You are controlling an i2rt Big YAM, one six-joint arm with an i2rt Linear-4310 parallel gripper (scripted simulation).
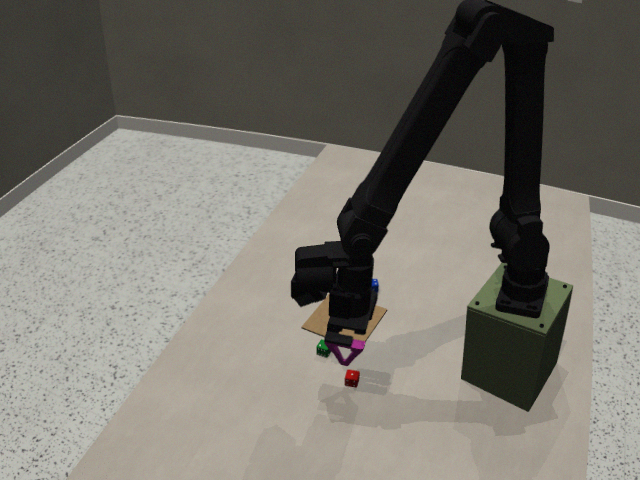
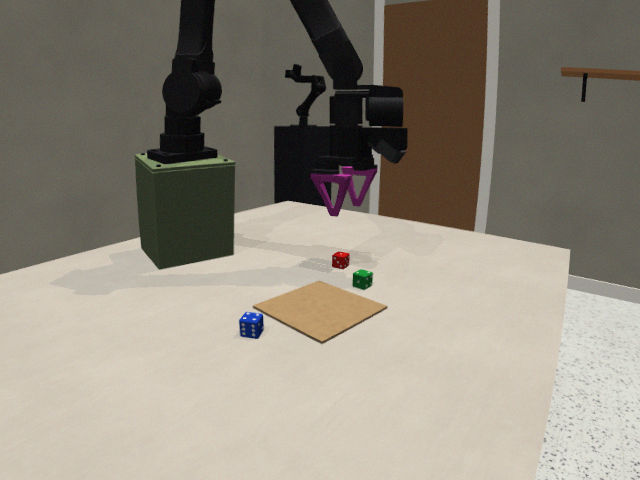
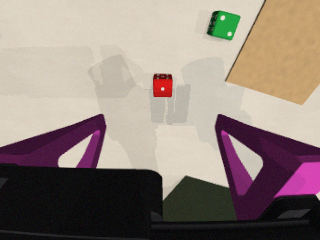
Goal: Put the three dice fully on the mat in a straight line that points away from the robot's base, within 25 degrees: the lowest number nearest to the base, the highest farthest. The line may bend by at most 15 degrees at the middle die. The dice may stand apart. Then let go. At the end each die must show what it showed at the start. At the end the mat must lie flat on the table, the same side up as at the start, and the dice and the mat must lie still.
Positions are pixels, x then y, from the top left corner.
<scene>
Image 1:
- my gripper: 350, 346
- tan mat: 317, 323
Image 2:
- my gripper: 346, 210
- tan mat: 320, 311
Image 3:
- my gripper: 160, 120
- green die: 222, 26
</scene>
